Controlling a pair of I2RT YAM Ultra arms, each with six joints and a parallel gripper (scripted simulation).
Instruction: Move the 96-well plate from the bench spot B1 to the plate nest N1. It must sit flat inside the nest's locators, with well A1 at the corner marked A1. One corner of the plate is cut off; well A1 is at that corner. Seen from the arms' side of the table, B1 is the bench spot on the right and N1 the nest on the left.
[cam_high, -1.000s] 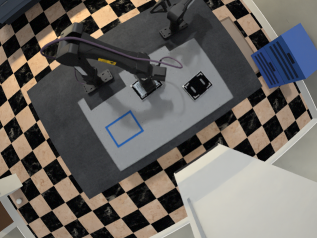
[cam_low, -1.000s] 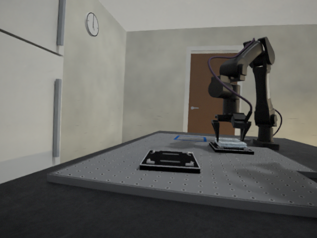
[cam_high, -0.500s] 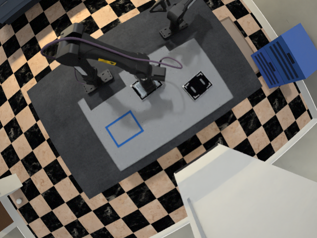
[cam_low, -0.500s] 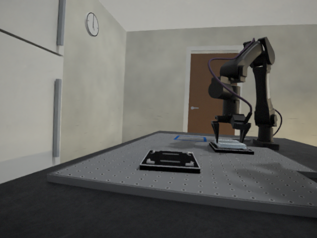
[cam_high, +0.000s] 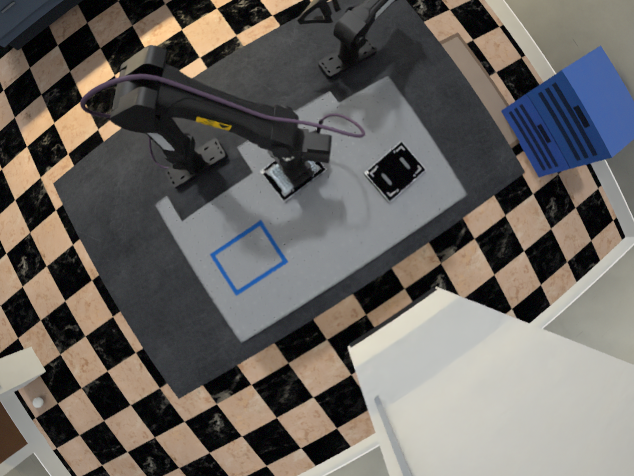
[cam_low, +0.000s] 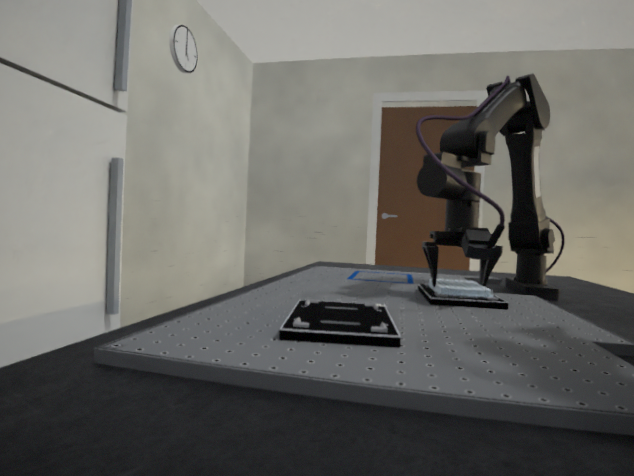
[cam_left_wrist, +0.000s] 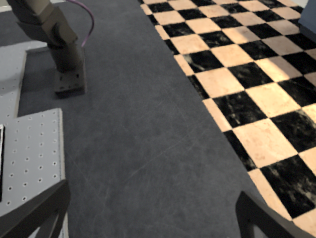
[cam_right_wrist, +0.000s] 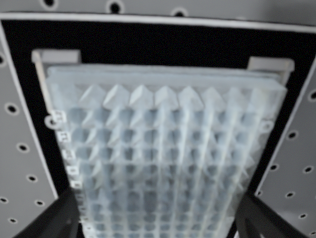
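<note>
Now: left hand 27 cm short of the clear 96-well plate, 23 cm to the left of it and 20 cm above it.
Right now my right hand is 10 mm above the clear 96-well plate.
</note>
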